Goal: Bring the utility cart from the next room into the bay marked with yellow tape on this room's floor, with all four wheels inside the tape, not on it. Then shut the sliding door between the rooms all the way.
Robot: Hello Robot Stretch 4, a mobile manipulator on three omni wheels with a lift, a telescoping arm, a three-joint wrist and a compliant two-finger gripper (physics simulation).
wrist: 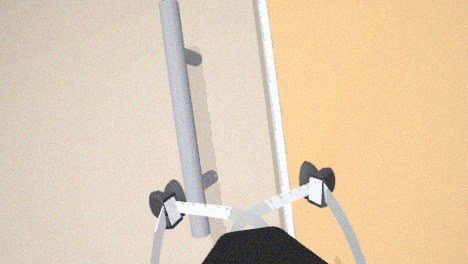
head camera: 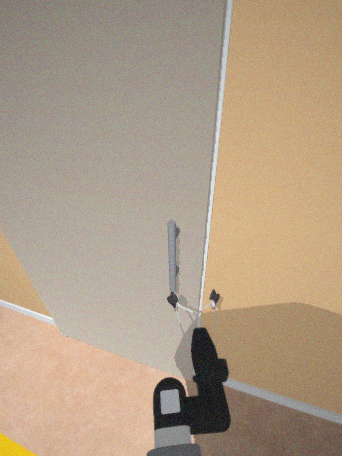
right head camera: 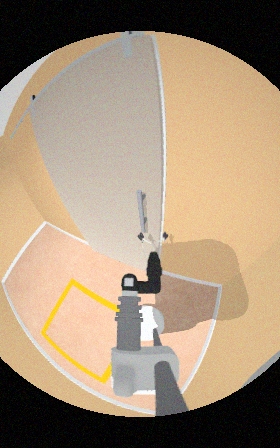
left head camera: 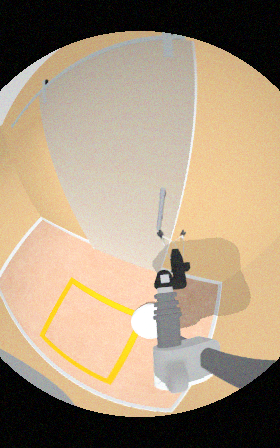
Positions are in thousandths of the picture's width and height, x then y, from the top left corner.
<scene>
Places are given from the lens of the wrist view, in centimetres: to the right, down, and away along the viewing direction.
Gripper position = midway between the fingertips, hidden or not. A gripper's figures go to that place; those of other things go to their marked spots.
my gripper (wrist: 516, 703): 1, 5, 25
sliding door (wrist: 232, 411): -22, -4, 44
</scene>
